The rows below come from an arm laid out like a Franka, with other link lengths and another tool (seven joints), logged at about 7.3 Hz.
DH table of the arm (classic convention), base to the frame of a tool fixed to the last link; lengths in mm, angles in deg. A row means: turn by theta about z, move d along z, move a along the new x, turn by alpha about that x. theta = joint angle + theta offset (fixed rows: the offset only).
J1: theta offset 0  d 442.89  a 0  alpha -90
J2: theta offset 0  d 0  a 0  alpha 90
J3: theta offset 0  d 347.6  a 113.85  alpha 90
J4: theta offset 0  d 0  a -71.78  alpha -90
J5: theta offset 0  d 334.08  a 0  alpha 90
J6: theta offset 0  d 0  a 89.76  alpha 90
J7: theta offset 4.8  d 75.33  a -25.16  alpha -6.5
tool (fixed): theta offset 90  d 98.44  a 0  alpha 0
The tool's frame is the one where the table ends.
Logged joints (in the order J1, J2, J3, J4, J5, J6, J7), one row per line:
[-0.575 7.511 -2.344 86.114 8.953 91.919 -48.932]
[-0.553 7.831 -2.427 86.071 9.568 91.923 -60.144]
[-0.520 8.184 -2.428 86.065 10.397 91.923 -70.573]
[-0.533 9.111 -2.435 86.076 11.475 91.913 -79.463]
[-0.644 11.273 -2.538 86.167 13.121 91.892 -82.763]
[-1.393 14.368 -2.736 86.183 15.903 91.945 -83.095]
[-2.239 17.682 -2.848 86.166 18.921 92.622 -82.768]
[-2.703 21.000 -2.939 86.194 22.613 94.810 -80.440]
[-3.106 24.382 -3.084 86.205 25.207 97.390 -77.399]
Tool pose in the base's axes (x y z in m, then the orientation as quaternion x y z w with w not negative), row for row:
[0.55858 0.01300 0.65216 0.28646 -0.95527 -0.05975 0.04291]
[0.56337 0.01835 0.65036 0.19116 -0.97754 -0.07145 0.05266]
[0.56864 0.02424 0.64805 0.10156 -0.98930 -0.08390 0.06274]
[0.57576 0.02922 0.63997 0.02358 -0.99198 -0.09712 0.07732]
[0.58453 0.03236 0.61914 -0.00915 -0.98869 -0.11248 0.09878]
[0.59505 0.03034 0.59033 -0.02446 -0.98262 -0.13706 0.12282]
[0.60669 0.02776 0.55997 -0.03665 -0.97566 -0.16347 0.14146]
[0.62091 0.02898 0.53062 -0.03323 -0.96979 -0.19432 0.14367]
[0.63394 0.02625 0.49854 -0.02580 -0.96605 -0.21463 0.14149]
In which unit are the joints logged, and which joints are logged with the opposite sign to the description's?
The joints are logged in degrees. Opposite sign: J4, J7.
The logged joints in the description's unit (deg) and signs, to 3 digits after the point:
[-0.575 7.511 -2.344 -86.114 8.953 91.919 48.932]
[-0.553 7.831 -2.427 -86.071 9.568 91.923 60.144]
[-0.520 8.184 -2.428 -86.065 10.397 91.923 70.573]
[-0.533 9.111 -2.435 -86.076 11.475 91.913 79.463]
[-0.644 11.273 -2.538 -86.167 13.121 91.892 82.763]
[-1.393 14.368 -2.736 -86.183 15.903 91.945 83.095]
[-2.239 17.682 -2.848 -86.166 18.921 92.622 82.768]
[-2.703 21.000 -2.939 -86.194 22.613 94.810 80.440]
[-3.106 24.382 -3.084 -86.205 25.207 97.390 77.399]

